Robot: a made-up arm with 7 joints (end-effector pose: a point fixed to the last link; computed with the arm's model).
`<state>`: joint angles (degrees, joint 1 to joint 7).
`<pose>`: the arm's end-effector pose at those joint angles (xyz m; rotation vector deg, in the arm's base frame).
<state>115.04 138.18 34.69 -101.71 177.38 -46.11 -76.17</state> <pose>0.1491 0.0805 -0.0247 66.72 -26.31 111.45</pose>
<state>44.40 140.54 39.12 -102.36 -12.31 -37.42 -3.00</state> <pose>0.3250 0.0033 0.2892 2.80 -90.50 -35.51</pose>
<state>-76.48 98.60 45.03 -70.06 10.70 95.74 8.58</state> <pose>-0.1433 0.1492 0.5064 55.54 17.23 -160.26</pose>
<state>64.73 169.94 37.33 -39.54 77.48 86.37 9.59</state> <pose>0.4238 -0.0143 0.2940 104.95 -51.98 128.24</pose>
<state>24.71 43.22 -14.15 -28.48 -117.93 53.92 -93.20</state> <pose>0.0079 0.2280 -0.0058 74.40 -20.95 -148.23</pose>
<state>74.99 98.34 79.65 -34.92 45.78 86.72 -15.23</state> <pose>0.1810 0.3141 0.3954 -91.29 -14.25 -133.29</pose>
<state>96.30 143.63 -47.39 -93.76 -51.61 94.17 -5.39</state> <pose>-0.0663 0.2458 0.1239 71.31 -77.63 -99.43</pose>
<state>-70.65 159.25 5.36 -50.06 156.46 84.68 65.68</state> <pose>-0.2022 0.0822 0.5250 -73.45 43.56 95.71</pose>
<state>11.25 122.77 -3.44 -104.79 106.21 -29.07 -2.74</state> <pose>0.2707 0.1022 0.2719 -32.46 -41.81 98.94</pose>
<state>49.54 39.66 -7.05 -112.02 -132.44 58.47 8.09</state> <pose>0.1237 0.0965 0.0012 83.35 -144.31 11.75</pose>
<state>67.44 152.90 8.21 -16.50 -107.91 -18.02 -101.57</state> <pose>0.3468 0.1647 0.3295 7.16 80.94 -160.53</pose>
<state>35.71 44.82 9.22 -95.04 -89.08 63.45 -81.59</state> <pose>0.1623 0.1803 0.0462 151.29 -59.51 -62.10</pose>
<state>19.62 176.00 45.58 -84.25 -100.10 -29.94 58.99</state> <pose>0.2437 -0.1866 0.3470 70.98 -132.60 -74.38</pose>
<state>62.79 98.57 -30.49 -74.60 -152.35 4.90 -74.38</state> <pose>0.0624 0.2648 0.0794 61.12 29.52 166.21</pose>
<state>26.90 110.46 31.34 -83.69 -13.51 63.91 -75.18</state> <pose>0.2881 0.1250 0.3155 158.66 -83.99 -5.22</pose>
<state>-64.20 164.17 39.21 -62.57 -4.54 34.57 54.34</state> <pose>-0.1878 -0.1032 0.4642 74.82 105.20 -44.94</pose>
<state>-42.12 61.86 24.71 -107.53 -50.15 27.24 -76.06</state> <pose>0.1714 0.0986 0.4175 -81.38 114.82 -32.52</pose>
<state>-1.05 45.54 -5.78 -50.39 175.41 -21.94 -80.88</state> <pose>0.2455 0.2045 0.0989 11.90 -19.44 -172.28</pose>
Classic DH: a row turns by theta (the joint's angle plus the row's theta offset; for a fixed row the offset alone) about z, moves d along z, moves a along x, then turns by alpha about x. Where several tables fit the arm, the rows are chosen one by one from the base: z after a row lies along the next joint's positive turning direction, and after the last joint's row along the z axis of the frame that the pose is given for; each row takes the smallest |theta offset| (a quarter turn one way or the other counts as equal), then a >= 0, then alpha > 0; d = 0 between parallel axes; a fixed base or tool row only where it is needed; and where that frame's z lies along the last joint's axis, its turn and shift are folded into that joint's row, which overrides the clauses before.
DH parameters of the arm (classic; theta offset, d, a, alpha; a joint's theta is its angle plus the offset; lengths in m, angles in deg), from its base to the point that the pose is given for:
base (fixed): 0 0.2232 0.026 -70
joint 1: -90 0.0059 0.0221 -90
joint 2: 70 0.016 -0.015 90
joint 3: 90 -0.148 0.041 -90
joint 4: 0 0.026 -0.009 90
joint 5: 0 -0.221 0.007 -90
joint 6: 0 0.004 -0.025 90
joint 7: 80.96 0.0282 0.0077 57.27
tool (fixed): 35.07 0.0274 0 0

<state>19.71 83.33 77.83 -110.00 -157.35 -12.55 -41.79</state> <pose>0.1121 0.1230 0.4459 -111.52 19.49 77.34</pose>
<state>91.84 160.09 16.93 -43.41 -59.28 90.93 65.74</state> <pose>0.2931 0.1917 0.0522 28.59 -171.56 -4.41</pose>
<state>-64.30 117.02 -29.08 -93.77 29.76 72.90 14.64</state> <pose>0.1514 0.0354 0.4785 35.96 -88.56 147.17</pose>
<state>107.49 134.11 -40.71 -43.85 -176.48 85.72 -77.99</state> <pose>0.0947 0.3694 0.1695 110.55 78.75 76.17</pose>
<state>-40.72 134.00 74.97 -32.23 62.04 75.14 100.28</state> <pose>-0.1790 0.1400 0.4897 -135.95 77.49 72.29</pose>
